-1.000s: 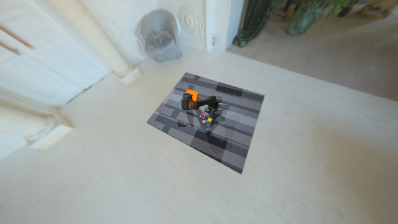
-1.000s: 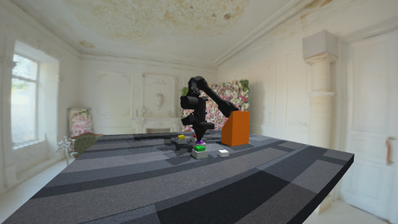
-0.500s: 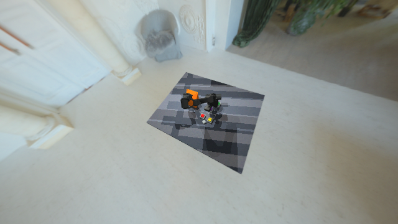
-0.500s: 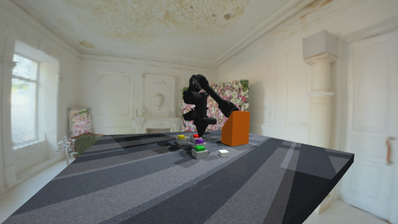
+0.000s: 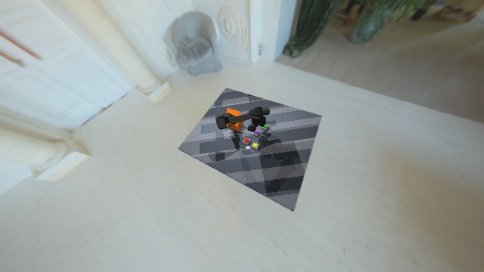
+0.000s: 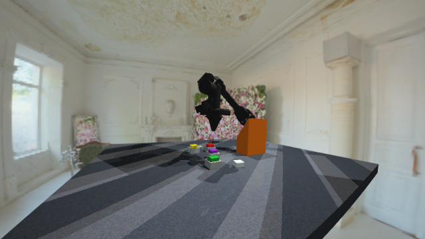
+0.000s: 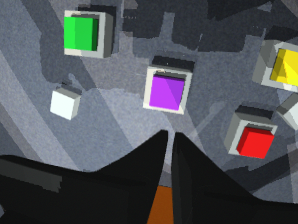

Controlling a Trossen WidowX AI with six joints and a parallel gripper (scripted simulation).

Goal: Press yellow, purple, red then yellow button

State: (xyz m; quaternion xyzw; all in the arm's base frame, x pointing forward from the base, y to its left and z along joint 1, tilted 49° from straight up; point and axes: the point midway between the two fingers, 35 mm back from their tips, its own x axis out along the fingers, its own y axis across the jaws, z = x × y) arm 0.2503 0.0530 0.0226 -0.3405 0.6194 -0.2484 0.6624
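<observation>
Now: the red button 30 mm behind my gripper tip, 110 mm to the right of it and 90 mm below it. From my gripper tip the other things lie so: purple button: 10 mm to the left, 90 mm below; then yellow button: 60 mm ahead, 110 mm to the right, 90 mm below; then green button: 40 mm ahead, 110 mm to the left, 90 mm below.
</observation>
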